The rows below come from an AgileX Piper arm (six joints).
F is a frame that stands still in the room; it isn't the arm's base.
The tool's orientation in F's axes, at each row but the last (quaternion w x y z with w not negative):
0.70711, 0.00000, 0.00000, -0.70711
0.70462, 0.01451, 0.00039, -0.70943
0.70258, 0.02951, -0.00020, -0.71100
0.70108, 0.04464, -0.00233, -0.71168
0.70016, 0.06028, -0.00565, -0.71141
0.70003, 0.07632, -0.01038, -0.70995
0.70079, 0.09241, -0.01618, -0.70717
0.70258, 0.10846, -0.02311, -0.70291
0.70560, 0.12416, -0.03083, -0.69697
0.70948, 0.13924, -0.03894, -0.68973
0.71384, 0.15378, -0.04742, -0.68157
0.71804, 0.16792, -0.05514, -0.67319
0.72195, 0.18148, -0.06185, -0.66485
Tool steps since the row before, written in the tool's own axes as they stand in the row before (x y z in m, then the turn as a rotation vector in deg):
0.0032, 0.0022, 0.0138, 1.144, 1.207, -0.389
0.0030, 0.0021, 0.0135, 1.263, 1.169, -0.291
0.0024, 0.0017, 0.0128, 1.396, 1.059, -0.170
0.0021, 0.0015, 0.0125, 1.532, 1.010, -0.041
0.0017, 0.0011, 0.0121, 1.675, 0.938, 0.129
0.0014, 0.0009, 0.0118, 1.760, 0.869, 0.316
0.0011, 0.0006, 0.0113, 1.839, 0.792, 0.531
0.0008, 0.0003, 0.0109, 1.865, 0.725, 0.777
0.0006, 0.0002, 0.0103, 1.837, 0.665, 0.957
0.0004, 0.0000, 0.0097, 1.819, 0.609, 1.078
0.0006, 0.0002, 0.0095, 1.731, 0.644, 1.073
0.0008, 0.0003, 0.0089, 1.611, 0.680, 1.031
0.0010, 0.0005, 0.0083, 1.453, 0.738, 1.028
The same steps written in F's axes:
0.0022, -0.0032, 0.0138, 1.207, -1.144, -0.389
0.0018, -0.0033, 0.0135, 1.166, -1.265, -0.294
0.0011, -0.0029, 0.0127, 1.050, -1.401, -0.184
0.0006, -0.0029, 0.0124, 0.990, -1.544, -0.067
-0.0001, -0.0026, 0.0120, 0.901, -1.698, 0.084
-0.0006, -0.0025, 0.0116, 0.809, -1.798, 0.253
-0.0011, -0.0023, 0.0111, 0.700, -1.899, 0.444
-0.0017, -0.0021, 0.0106, 0.589, -1.953, 0.668
-0.0020, -0.0020, 0.0099, 0.491, -1.949, 0.833
-0.0024, -0.0018, 0.0092, 0.406, -1.949, 0.937
-0.0024, -0.0021, 0.0090, 0.435, -1.861, 0.955
-0.0024, -0.0023, 0.0083, 0.471, -1.734, 0.944
-0.0022, -0.0024, 0.0077, 0.509, -1.575, 0.986

